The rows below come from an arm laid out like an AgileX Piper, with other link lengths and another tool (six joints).
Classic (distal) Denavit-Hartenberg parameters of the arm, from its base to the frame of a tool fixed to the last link. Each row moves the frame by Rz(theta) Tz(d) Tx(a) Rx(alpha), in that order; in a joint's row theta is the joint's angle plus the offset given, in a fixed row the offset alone. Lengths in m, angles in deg.
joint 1: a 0  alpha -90  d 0.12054  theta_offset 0
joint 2: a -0.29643  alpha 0  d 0  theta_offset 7.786
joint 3: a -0.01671  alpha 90  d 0  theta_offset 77.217
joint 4: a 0  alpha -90  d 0.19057  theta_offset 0
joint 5: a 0  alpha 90  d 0  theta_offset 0
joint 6: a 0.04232  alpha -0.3  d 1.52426  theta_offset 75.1
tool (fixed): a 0  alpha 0  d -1.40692  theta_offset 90
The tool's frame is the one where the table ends.
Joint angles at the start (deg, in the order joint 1, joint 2, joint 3, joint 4, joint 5, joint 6):
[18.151, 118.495, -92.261, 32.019, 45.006, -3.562]
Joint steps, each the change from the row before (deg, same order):
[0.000, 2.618, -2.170, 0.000, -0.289, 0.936]
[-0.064, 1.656, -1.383, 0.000, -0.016, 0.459]
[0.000, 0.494, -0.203, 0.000, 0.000, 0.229]
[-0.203, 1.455, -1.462, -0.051, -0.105, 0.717]
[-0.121, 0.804, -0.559, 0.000, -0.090, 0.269]
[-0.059, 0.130, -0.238, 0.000, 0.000, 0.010]
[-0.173, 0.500, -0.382, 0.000, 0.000, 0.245]
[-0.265, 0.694, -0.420, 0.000, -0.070, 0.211]
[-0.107, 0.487, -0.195, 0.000, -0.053, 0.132]
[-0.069, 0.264, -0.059, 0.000, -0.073, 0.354]
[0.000, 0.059, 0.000, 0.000, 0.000, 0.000]
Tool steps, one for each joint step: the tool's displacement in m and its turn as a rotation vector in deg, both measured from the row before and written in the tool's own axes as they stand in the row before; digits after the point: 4 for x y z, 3 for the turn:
[0.0054, 0.0047, 0.0126, -0.138, -0.138, 1.103]
[0.0029, 0.0033, 0.0078, -0.065, -0.212, 0.613]
[0.0001, 0.0011, 0.0028, -0.035, -0.268, 0.337]
[0.0041, 0.0037, 0.0062, -0.153, 0.176, 0.844]
[0.0012, 0.0025, 0.0040, -0.109, -0.092, 0.459]
[0.0008, 0.0005, 0.0002, -0.010, 0.122, 0.018]
[0.0011, 0.0021, 0.0022, -0.090, -0.041, 0.431]
[0.0011, 0.0034, 0.0032, -0.168, -0.080, 0.530]
[0.0002, 0.0020, 0.0026, -0.100, -0.175, 0.328]
[0.0003, 0.0012, 0.0015, -0.079, -0.090, 0.486]
[-0.0001, 0.0002, 0.0004, -0.009, -0.054, 0.022]

